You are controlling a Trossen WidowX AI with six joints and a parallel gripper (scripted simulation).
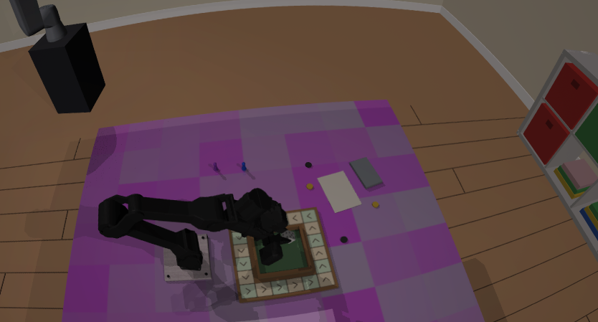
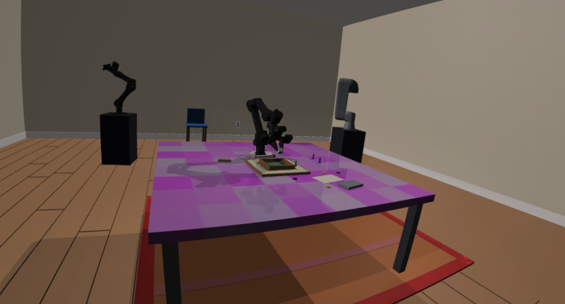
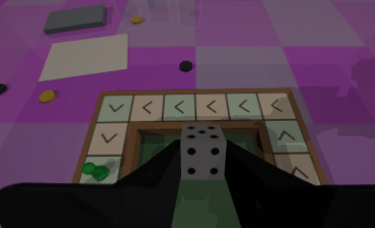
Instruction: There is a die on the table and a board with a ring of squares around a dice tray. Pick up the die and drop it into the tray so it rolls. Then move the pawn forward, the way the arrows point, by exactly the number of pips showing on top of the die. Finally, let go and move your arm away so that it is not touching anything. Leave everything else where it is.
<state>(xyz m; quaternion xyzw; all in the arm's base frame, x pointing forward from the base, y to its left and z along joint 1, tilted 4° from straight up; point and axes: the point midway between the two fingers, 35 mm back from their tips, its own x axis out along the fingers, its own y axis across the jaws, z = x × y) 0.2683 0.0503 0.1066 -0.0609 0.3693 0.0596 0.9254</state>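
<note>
My gripper tip is right at the white die. From my gripper tip the other things lie so: paper sheet 170 mm ahead, 230 mm to the left, 100 mm below; then wooden block 130 mm behind, 290 mm to the right, 100 mm below; then green pawn 20 mm behind, 110 mm to the left, 80 mm below.
</note>
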